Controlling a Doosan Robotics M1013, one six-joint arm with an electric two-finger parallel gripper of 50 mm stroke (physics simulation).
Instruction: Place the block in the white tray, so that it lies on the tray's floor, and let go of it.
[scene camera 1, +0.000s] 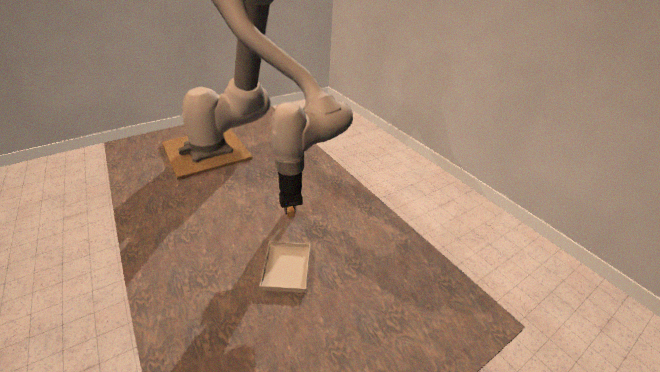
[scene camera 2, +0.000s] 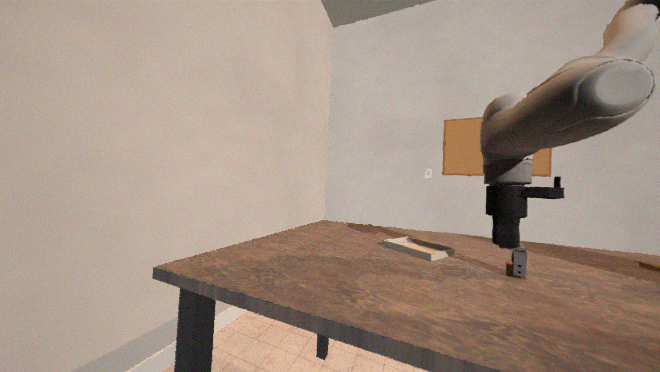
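Observation:
The small orange block is at the tabletop, between the fingers of my gripper. My gripper points straight down and is shut on the block. In the scene camera 2 view the near finger hides much of the block. Whether the block touches the table or is slightly above it, I cannot tell. The white tray is a shallow open box standing flat on the table, a short way from the block and nearer to scene camera 1. No block lies in it.
The brown table bears the tray. The arm's base stands on an orange-brown plate at the back left in the scene camera 1 view. The tray's low walls rise around its floor. Walls of the room stand beyond the table.

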